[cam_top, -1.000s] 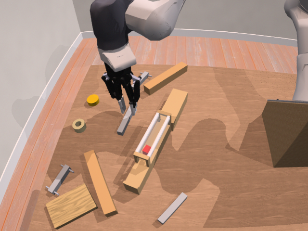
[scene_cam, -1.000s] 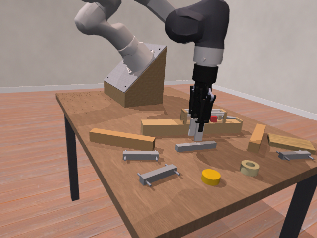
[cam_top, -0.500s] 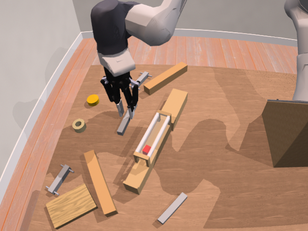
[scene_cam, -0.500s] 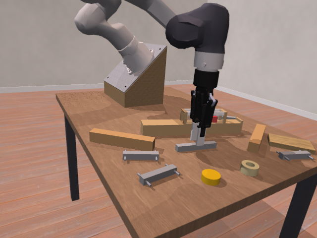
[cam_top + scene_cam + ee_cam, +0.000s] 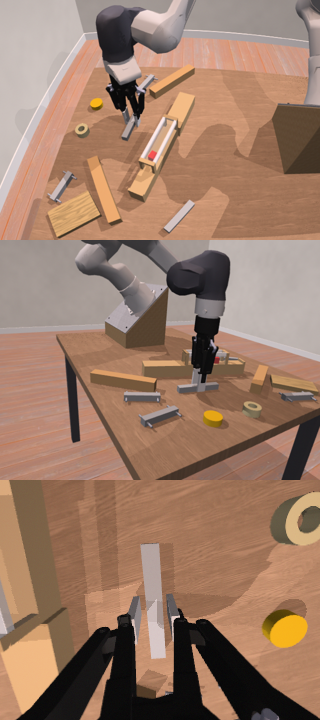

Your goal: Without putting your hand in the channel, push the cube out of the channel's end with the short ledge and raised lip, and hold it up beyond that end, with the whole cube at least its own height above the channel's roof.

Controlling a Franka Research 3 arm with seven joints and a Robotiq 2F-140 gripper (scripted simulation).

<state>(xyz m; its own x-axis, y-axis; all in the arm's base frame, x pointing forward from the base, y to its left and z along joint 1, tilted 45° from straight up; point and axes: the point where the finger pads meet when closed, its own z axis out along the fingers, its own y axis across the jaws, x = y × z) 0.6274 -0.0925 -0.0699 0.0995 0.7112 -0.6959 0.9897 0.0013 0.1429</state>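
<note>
The grey rod lies 3 cm below my hand. Also, from my hand: cream ring: 18 cm ahead, 7 cm to the left, 3 cm below; wooden channel base: 12 cm behind, 11 cm to the left, 2 cm above; yellow disc: 17 cm ahead, 7 cm to the right, 3 cm below.
</note>
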